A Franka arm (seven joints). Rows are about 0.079 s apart.
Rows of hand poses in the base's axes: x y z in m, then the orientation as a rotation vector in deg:
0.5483 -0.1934 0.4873 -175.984 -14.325 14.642
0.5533 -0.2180 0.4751 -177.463 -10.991 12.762
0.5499 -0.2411 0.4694 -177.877 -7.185 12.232
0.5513 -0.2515 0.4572 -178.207 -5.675 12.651
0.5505 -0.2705 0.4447 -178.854 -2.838 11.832
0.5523 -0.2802 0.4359 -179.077 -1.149 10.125
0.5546 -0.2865 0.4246 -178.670 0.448 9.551
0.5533 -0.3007 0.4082 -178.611 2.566 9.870
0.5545 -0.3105 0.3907 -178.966 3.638 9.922
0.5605 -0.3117 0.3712 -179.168 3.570 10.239
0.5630 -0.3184 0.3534 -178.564 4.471 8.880
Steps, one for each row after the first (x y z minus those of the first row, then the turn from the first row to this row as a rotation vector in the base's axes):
0.0050 -0.0246 -0.0122 -1.167 -1.312 -2.146
0.0016 -0.0477 -0.0179 -1.525 -1.626 -4.587
0.0030 -0.0581 -0.0301 -1.929 -1.374 -5.527
0.0022 -0.0771 -0.0426 -2.557 -1.922 -7.319
0.0040 -0.0868 -0.0514 -2.659 -2.999 -8.420
0.0063 -0.0931 -0.0627 -2.278 -3.290 -9.484
0.0050 -0.1073 -0.0791 -2.383 -3.050 -10.832
0.0062 -0.1171 -0.0966 -2.815 -3.043 -11.480
0.0122 -0.1183 -0.1161 -3.044 -2.868 -11.410
0.0147 -0.1250 -0.1339 -2.373 -3.646 -12.073

